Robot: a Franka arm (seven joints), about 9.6 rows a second.
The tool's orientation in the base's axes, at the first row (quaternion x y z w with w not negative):
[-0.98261 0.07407 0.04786 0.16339]
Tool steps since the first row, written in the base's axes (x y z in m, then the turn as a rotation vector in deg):
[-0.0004 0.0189 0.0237 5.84 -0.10 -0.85]
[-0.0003 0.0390 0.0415 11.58 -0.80 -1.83]
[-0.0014 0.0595 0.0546 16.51 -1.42 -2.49]
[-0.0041 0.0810 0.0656 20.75 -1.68 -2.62]
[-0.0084 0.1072 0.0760 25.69 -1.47 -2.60]
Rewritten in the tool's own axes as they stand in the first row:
[-0.0057 -0.0251 -0.0161 5.86 -0.58 0.36]
[-0.0103 -0.0495 -0.0263 11.72 -0.54 0.65]
[-0.0156 -0.0726 -0.0318 16.73 -0.55 0.73]
[-0.0223 -0.0957 -0.0349 20.96 -0.95 0.47]
[-0.0312 -0.1228 -0.0358 25.79 -1.95 0.17]

